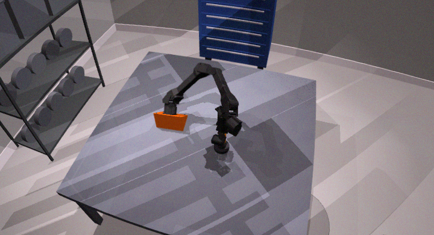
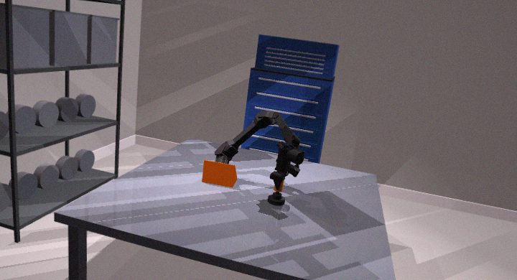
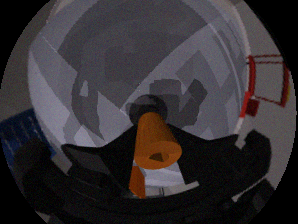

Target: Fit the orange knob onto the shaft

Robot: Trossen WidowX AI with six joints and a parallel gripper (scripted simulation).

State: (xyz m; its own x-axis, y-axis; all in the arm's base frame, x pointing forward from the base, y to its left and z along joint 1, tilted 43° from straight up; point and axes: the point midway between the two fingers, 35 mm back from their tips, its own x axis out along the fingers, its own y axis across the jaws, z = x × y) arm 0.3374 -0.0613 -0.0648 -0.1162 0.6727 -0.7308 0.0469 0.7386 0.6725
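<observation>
My gripper tip is now 20 mm below the orange knob. The rest, counted from my gripper tip: dark round pedestal: 40 mm below.
</observation>
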